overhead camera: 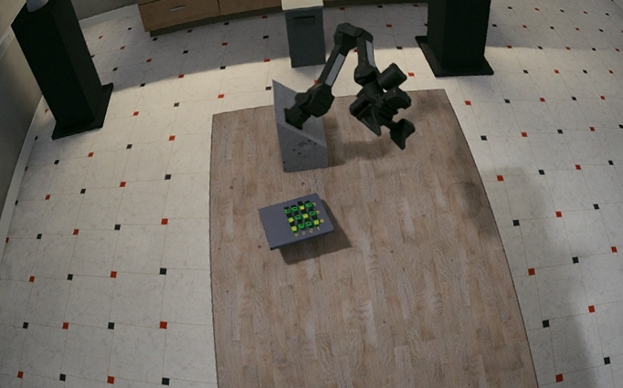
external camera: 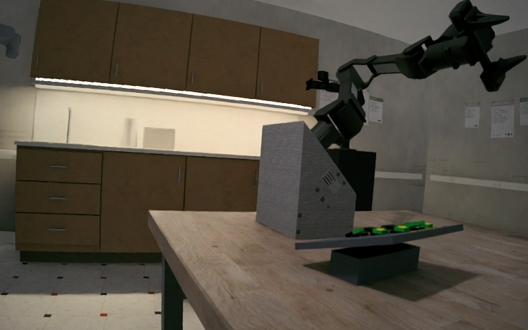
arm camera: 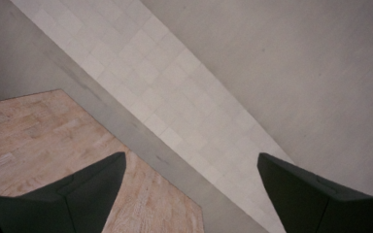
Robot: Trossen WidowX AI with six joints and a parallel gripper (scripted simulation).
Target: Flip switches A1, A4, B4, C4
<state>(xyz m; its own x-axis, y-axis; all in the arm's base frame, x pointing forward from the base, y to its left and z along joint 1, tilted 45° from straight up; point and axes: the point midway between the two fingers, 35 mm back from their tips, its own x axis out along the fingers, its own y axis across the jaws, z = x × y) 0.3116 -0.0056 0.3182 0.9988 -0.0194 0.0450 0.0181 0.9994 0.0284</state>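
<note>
The switch A1 is 10 mm behind my hand, 200 mm to the right of it and 340 mm below it. The rest, counted from my hand: switch A4 (260 mm to the right, 340 mm below); then switch A3 (240 mm to the right, 340 mm below); then switch A2 (10 mm behind, 220 mm to the right, 340 mm below).
</note>
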